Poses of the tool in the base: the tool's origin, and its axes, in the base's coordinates. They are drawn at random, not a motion.
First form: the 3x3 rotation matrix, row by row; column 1 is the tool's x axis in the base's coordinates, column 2 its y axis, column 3 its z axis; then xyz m. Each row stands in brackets.
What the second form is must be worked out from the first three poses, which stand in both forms.
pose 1, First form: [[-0.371, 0.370, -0.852], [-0.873, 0.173, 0.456], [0.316, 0.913, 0.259]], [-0.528, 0.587, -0.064]
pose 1, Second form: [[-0.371, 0.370, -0.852], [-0.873, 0.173, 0.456], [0.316, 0.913, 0.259]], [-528, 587, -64]
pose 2, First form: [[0.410, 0.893, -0.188], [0.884, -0.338, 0.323], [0.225, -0.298, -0.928]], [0.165, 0.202, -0.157]
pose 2, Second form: [[0.410, 0.893, -0.188], [0.884, -0.338, 0.323], [0.225, -0.298, -0.928]], [165, 202, -157]
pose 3, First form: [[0.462, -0.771, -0.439], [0.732, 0.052, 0.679], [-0.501, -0.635, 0.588]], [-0.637, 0.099, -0.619]
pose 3, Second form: [[0.462, -0.771, -0.439], [0.732, 0.052, 0.679], [-0.501, -0.635, 0.588]], [-637, 99, -619]
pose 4, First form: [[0.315, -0.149, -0.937], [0.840, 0.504, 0.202], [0.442, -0.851, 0.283]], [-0.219, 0.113, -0.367]
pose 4, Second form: [[0.315, -0.149, -0.937], [0.840, 0.504, 0.202], [0.442, -0.851, 0.283]], [-219, 113, -367]
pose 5, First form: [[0.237, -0.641, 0.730], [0.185, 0.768, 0.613], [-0.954, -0.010, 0.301]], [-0.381, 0.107, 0.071]
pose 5, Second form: [[0.237, -0.641, 0.730], [0.185, 0.768, 0.613], [-0.954, -0.010, 0.301]], [-381, 107, 71]
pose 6, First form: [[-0.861, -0.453, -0.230], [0.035, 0.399, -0.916], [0.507, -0.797, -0.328]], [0.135, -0.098, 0.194]
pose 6, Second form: [[-0.861, -0.453, -0.230], [0.035, 0.399, -0.916], [0.507, -0.797, -0.328]], [135, -98, 194]
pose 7, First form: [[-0.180, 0.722, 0.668], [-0.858, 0.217, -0.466], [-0.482, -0.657, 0.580]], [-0.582, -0.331, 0.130]
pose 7, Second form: [[-0.180, 0.722, 0.668], [-0.858, 0.217, -0.466], [-0.482, -0.657, 0.580]], [-582, -331, 130]
